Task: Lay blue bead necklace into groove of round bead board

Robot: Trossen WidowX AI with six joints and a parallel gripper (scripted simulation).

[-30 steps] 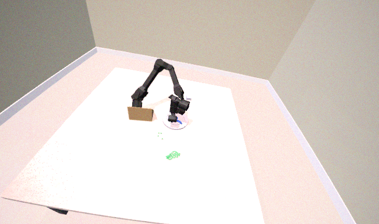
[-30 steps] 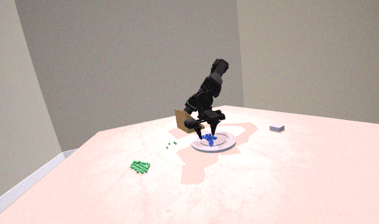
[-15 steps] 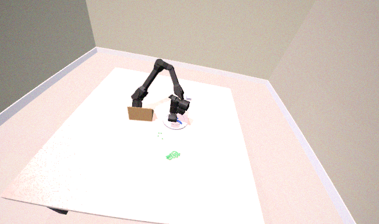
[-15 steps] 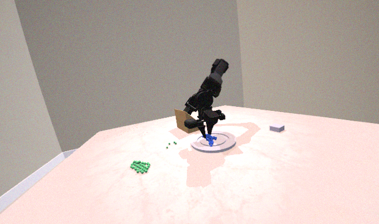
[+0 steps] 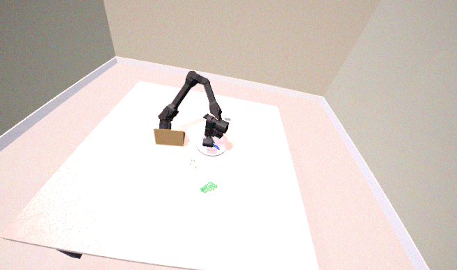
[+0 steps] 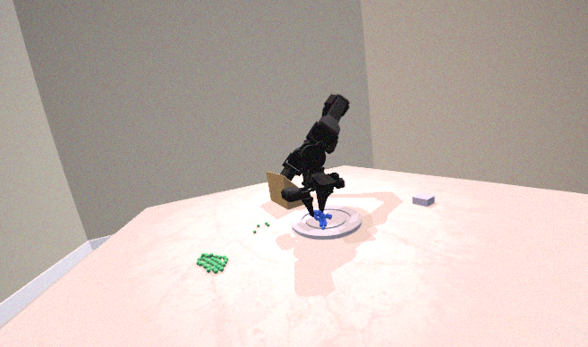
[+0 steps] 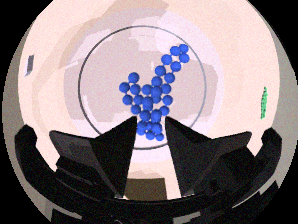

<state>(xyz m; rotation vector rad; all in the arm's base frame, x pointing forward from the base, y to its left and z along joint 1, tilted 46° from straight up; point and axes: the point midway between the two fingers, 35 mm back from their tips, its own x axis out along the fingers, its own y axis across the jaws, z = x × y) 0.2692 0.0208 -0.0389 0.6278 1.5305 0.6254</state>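
Now: the round white bead board 3 cm ahead of my gripper tip, 1 cm to the left of it and 1 cm below it. The rest, counted from my gripper tip: small grey block: 13 cm ahead, 31 cm to the left.
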